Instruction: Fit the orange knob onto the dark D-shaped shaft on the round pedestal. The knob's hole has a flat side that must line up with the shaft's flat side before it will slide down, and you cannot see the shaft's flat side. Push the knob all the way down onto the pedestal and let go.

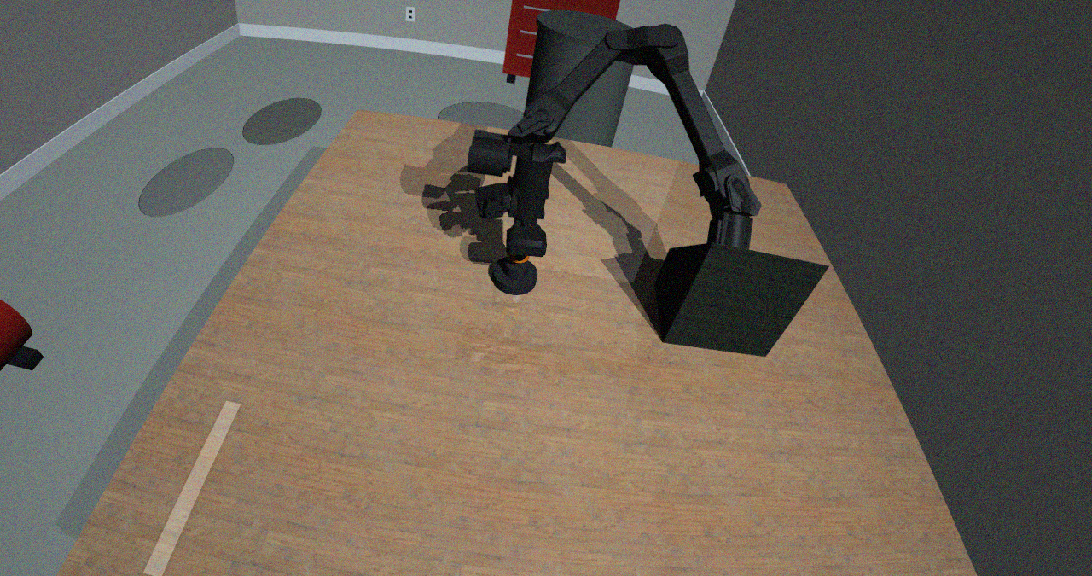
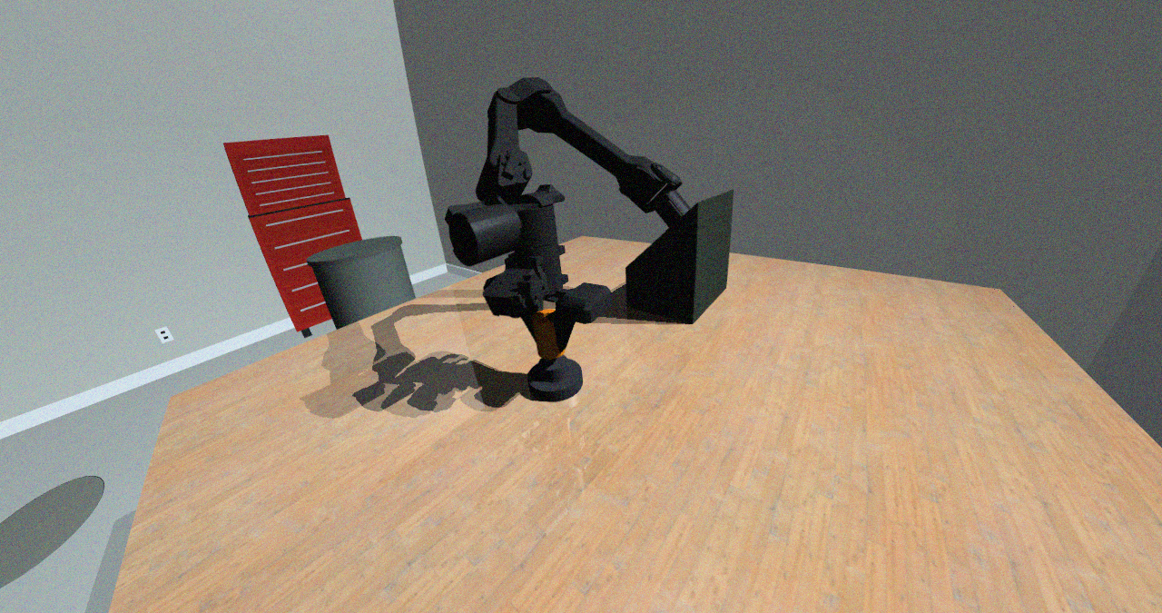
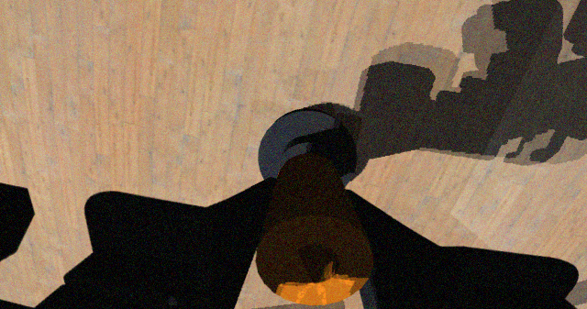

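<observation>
Right now my gripper tip is 2 cm below the orange knob. Round my gripper tip: dark round pedestal 4 cm below.
</observation>
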